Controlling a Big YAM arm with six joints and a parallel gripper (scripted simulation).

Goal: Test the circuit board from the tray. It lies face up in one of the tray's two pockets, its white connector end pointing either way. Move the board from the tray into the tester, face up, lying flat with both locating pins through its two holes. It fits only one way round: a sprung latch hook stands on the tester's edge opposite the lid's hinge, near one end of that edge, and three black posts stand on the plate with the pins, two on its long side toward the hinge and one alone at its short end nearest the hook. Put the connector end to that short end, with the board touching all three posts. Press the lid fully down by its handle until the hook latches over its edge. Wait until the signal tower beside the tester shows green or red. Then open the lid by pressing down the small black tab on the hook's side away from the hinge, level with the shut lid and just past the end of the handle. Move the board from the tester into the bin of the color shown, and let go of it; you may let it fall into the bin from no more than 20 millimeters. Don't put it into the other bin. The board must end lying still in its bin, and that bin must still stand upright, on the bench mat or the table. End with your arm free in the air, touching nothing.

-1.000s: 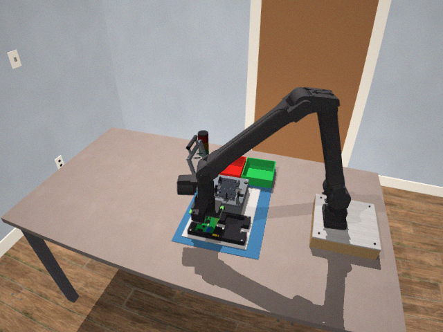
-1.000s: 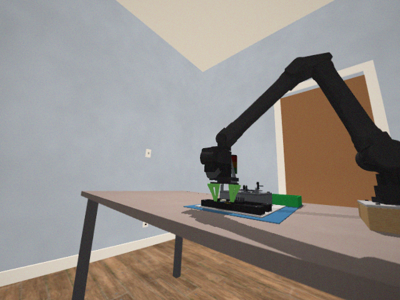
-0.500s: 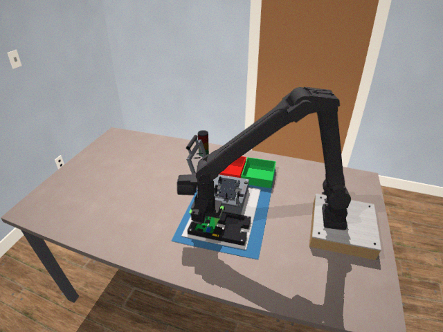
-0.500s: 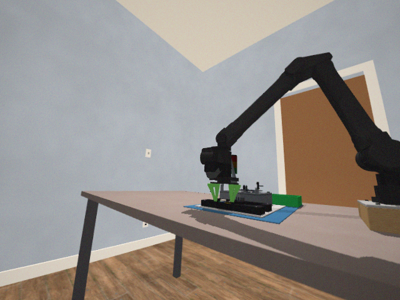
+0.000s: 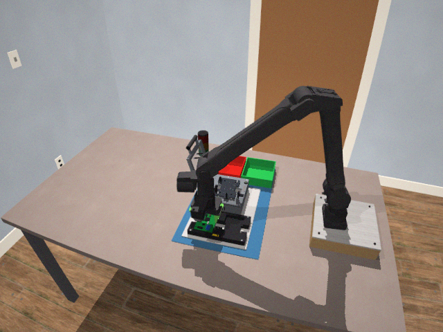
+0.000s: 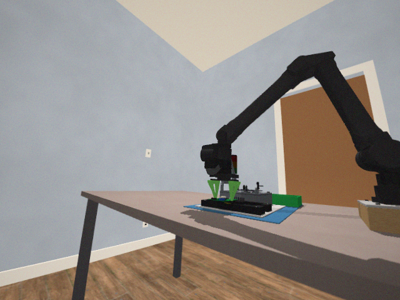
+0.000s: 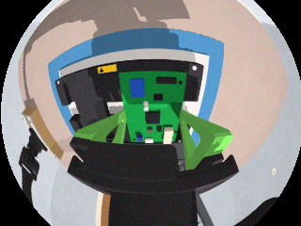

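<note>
My hand is 4 cm past the tester plate, 16 cm to the left of it and 3 cm below it. The rest, counted from my hand: red bin: 1 cm behind, 37 cm to the right, 2 cm below; then green circuit board: right at my hand; then tester lid: 8 cm ahead, 17 cm to the right, 15 cm above.
</note>
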